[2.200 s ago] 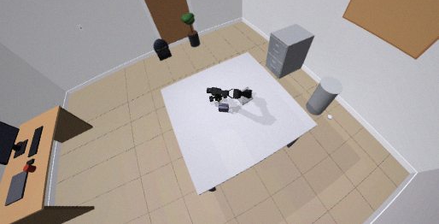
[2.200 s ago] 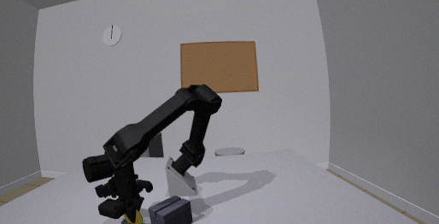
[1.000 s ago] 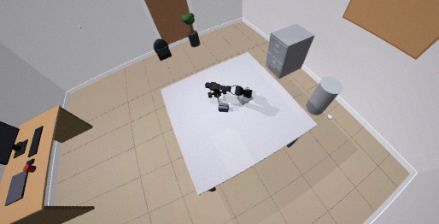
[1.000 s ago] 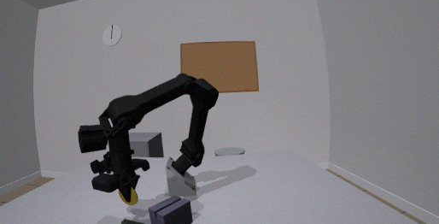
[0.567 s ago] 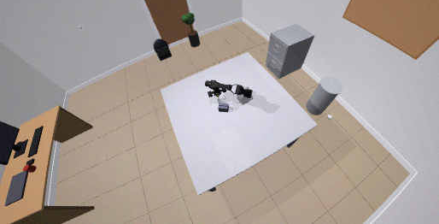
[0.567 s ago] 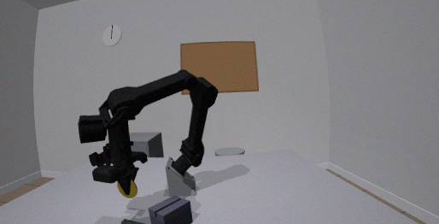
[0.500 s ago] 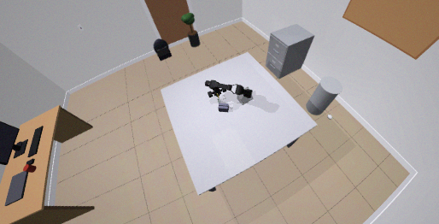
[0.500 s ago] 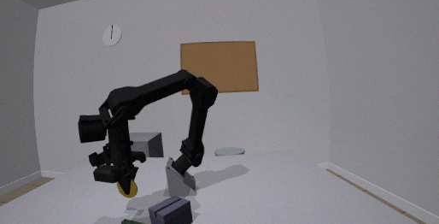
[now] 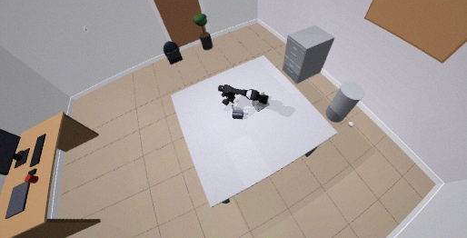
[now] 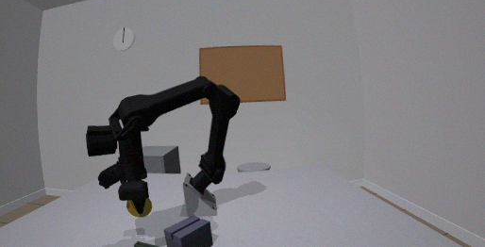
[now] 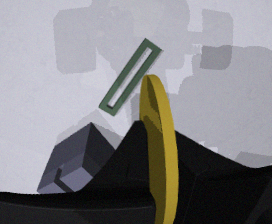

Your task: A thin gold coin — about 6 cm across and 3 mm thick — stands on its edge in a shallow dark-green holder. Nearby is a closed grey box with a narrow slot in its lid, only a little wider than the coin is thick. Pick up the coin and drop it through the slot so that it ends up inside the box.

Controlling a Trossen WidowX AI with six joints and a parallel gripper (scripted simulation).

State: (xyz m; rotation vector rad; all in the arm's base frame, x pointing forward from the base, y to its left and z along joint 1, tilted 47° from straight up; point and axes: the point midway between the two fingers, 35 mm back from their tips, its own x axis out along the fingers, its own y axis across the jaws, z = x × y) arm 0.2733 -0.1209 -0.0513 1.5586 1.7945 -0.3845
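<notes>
The gold coin lies 2 cm above my gripper tip.
</notes>
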